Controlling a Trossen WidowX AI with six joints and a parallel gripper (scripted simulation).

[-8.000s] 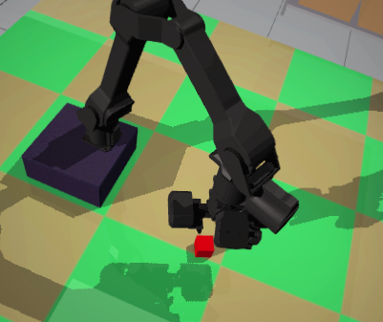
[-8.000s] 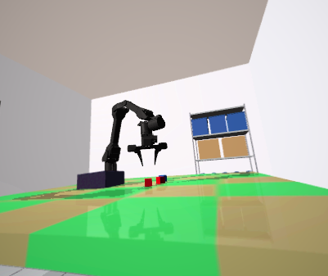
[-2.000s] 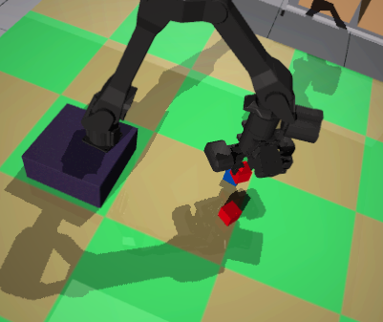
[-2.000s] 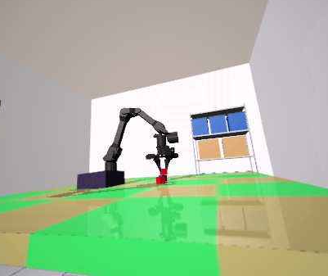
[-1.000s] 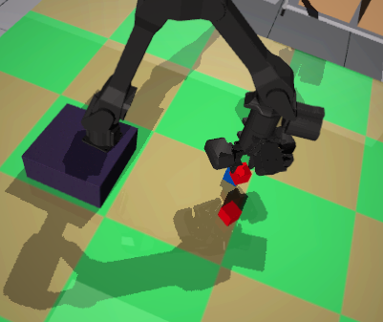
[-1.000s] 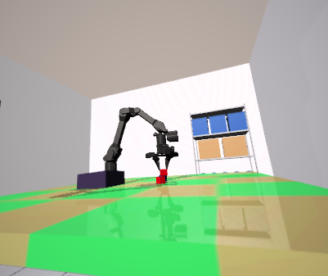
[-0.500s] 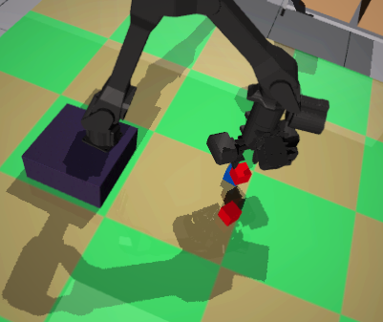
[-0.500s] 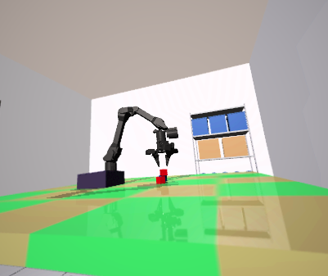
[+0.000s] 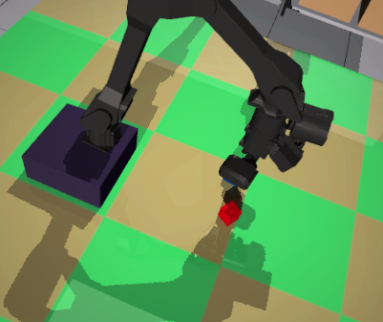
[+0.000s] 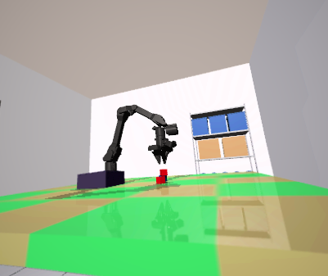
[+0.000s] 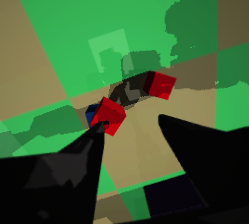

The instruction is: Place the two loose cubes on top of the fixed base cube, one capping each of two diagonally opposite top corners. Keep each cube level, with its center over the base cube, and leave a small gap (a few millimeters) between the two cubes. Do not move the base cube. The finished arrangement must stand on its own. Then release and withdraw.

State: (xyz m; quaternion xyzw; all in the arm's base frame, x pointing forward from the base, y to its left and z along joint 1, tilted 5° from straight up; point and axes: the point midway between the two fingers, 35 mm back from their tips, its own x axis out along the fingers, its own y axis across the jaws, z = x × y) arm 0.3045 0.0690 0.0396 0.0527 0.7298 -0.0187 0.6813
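The blue base cube is 2 cm behind my gripper tip, 4 cm to the left of it and 8 cm below it.
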